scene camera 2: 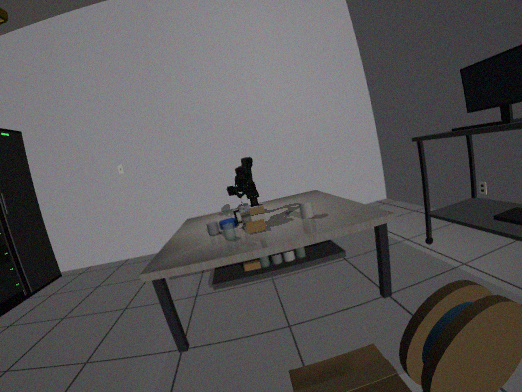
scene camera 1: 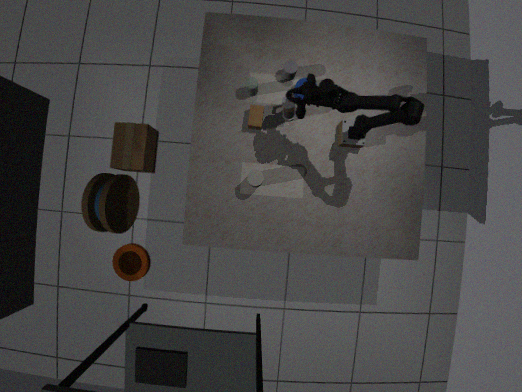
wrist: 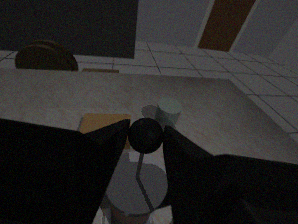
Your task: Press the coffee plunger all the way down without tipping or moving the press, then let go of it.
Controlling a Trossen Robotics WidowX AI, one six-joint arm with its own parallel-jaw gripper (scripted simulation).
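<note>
My gripper [scene camera 1: 287, 94] is visible, and the wrist view shows the gripper [wrist: 146, 127] as well.
</note>
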